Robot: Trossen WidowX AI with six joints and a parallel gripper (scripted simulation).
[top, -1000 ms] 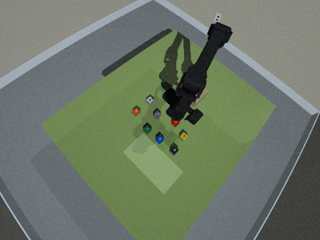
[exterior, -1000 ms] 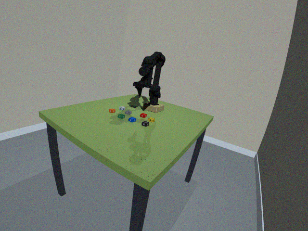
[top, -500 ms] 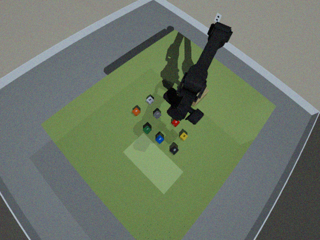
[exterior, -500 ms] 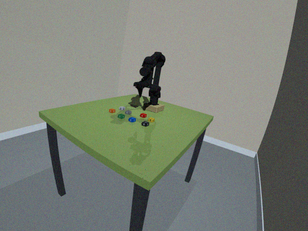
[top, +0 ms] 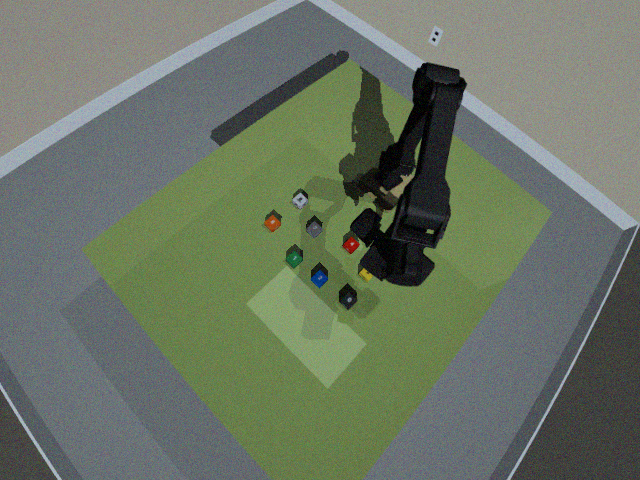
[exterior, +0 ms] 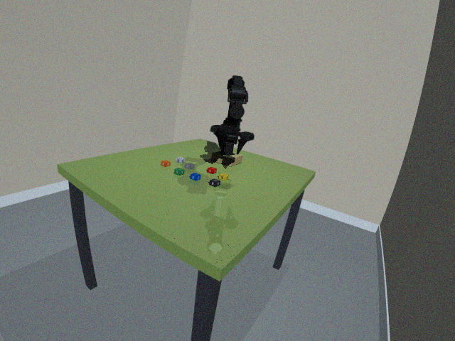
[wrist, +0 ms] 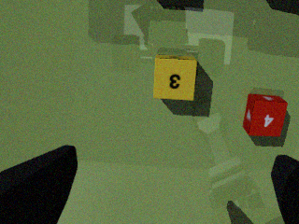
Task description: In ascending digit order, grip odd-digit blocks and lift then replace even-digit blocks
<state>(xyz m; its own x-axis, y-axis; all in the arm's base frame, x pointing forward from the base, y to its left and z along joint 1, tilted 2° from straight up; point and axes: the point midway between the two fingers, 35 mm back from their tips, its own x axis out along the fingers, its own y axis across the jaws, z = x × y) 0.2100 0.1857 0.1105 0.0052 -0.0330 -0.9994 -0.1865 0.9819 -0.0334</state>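
Right now the black block is 10 cm ahead of my gripper tip, 3 cm to the left of it and 11 cm below it. Also, from my gripper tip: red block (9 cm to the right, 11 cm below); yellow block (1 cm ahead, 11 cm below); blue block (12 cm ahead, 6 cm to the right, 11 cm below).
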